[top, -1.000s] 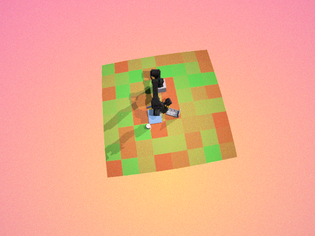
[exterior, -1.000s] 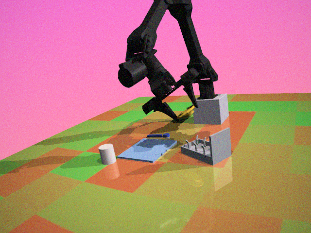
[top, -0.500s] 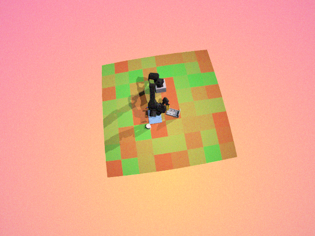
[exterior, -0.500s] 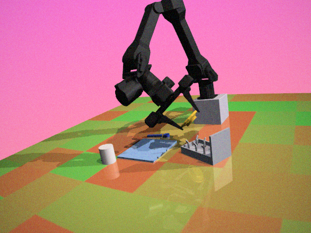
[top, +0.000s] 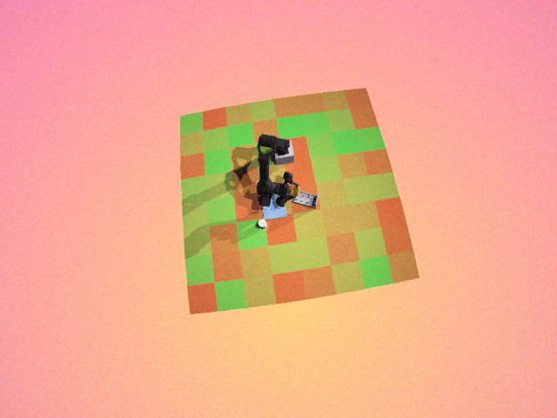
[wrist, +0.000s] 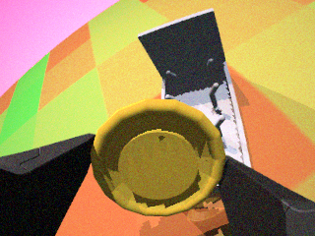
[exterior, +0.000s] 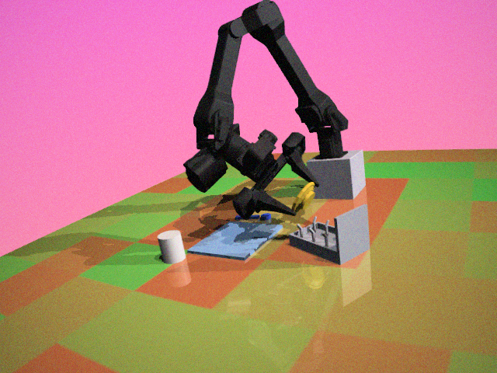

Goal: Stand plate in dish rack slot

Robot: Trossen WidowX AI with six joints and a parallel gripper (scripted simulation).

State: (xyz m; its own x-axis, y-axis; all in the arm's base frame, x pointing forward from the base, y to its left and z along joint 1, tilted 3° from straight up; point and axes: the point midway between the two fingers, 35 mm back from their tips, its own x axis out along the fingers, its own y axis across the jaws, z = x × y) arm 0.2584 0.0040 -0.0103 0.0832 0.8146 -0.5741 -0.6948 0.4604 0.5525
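Now: gripper tip 4 cm short of the grey dish rack, 5 cm to the right of it and 5 cm above it. The rest, counted from my gripper tip: light blue mat: 3 cm ahead, 15 cm to the right, 7 cm below; white cylinder: 13 cm ahead, 22 cm to the right, 5 cm below; yellow plate: 1 cm to the right.
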